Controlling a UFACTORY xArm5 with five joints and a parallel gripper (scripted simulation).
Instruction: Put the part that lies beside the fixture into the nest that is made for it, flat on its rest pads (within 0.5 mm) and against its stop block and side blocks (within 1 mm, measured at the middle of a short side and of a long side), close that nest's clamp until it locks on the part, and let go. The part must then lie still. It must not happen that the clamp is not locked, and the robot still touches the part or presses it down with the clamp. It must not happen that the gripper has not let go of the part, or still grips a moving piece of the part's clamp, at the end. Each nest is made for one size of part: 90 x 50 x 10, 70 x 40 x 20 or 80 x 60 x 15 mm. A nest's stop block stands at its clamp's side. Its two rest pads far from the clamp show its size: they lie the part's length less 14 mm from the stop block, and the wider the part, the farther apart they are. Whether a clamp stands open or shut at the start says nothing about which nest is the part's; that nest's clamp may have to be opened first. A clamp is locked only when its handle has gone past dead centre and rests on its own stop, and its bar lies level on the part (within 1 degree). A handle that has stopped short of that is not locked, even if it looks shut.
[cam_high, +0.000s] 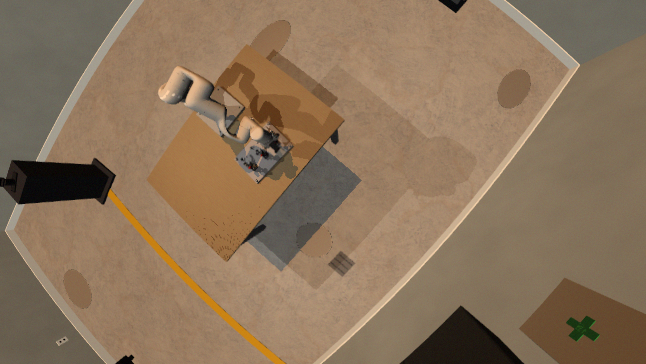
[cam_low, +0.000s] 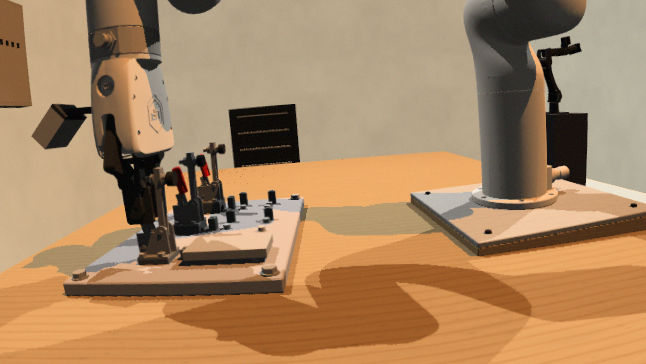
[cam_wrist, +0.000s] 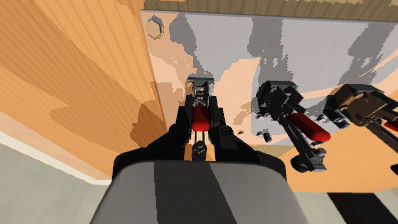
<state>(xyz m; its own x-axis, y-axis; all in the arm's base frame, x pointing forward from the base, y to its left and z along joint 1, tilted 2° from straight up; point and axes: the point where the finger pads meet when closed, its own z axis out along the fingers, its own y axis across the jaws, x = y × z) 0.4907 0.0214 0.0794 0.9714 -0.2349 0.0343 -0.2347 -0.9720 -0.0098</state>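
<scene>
My gripper is now 1 cm past the clamp and 2 cm above it. Round my hand: fixture plate (6 cm behind, 10 cm to the right, 7 cm below); flat tan part (9 cm behind, 2 cm to the left, 6 cm below).
</scene>
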